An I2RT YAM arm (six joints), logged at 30 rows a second.
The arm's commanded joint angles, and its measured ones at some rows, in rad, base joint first. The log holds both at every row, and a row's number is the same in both.
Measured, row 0:
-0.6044, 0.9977, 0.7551, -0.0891, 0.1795, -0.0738
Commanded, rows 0 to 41:
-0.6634, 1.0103, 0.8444, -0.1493, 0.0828, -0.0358
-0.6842, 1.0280, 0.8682, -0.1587, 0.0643, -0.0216
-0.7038, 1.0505, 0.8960, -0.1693, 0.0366, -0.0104
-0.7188, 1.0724, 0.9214, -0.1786, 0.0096, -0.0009
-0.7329, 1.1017, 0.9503, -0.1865, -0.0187, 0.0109
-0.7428, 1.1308, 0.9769, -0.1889, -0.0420, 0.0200
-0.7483, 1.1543, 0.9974, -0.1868, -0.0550, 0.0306
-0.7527, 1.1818, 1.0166, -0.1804, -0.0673, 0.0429
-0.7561, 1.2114, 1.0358, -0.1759, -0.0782, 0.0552
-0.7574, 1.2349, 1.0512, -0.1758, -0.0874, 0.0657
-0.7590, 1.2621, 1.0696, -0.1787, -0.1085, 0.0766
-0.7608, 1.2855, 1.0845, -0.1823, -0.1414, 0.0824
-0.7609, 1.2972, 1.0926, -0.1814, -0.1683, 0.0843
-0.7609, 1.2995, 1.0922, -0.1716, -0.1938, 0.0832
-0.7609, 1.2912, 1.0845, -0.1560, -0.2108, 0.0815
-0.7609, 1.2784, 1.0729, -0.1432, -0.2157, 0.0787
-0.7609, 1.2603, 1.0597, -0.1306, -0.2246, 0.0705
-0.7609, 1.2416, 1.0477, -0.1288, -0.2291, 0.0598
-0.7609, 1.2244, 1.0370, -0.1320, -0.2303, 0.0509
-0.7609, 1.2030, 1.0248, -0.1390, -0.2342, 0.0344
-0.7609, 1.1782, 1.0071, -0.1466, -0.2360, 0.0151
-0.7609, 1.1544, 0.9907, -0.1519, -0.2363, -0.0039
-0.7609, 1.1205, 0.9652, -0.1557, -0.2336, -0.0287
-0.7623, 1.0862, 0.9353, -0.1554, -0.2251, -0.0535
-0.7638, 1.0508, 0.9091, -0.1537, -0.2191, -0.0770
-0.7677, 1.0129, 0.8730, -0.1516, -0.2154, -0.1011
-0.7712, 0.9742, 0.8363, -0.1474, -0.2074, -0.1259
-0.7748, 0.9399, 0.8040, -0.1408, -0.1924, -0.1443
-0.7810, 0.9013, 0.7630, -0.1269, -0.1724, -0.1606
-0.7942, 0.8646, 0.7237, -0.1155, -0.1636, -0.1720
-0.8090, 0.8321, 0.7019, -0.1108, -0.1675, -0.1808
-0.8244, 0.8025, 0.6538, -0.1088, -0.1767, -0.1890
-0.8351, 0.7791, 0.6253, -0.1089, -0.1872, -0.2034
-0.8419, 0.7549, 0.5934, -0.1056, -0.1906, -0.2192
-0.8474, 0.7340, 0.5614, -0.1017, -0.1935, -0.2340
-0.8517, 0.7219, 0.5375, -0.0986, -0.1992, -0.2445
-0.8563, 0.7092, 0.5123, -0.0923, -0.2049, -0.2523
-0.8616, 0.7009, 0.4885, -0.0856, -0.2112, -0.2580
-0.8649, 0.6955, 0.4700, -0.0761, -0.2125, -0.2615
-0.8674, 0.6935, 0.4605, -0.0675, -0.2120, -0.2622
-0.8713, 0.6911, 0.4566, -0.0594, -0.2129, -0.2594
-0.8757, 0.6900, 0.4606, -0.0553, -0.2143, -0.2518
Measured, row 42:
-0.8627, 0.7040, 0.4629, -0.1001, -0.1947, -0.2337
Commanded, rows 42 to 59:
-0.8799, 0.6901, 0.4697, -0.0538, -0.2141, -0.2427
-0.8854, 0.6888, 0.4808, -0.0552, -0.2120, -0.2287
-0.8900, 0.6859, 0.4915, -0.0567, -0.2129, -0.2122
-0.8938, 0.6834, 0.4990, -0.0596, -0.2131, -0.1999
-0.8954, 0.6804, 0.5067, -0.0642, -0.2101, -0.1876
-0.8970, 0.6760, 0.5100, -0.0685, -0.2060, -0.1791
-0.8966, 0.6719, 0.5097, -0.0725, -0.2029, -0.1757
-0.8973, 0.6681, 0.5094, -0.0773, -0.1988, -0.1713
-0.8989, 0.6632, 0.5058, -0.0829, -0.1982, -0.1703
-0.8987, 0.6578, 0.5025, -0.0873, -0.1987, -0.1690
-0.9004, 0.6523, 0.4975, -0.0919, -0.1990, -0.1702
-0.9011, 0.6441, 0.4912, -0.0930, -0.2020, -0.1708
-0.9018, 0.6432, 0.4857, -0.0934, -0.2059, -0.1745
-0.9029, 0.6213, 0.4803, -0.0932, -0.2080, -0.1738
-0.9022, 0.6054, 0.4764, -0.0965, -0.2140, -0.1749
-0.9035, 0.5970, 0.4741, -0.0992, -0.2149, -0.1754
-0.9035, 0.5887, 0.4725, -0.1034, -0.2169, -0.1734
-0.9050, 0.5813, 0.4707, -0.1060, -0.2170, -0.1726
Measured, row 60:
-0.8955, 0.6064, 0.4828, -0.0978, -0.2020, -0.1860
